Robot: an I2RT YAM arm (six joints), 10 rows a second.
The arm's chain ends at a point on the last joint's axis. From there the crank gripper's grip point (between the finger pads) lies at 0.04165 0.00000 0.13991 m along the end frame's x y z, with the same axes.
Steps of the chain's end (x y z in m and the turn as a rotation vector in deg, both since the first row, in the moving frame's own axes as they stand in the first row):
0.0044 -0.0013 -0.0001 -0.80 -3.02 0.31
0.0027 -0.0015 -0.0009 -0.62 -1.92 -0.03
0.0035 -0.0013 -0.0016 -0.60 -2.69 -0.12
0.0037 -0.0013 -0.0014 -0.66 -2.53 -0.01
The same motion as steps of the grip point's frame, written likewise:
-0.0030 0.0009 0.0019 -0.80 -3.02 0.31
-0.0020 0.0000 0.0004 -0.62 -1.92 -0.03
-0.0031 0.0001 0.0002 -0.60 -2.69 -0.12
-0.0025 0.0003 0.0003 -0.66 -2.53 -0.01

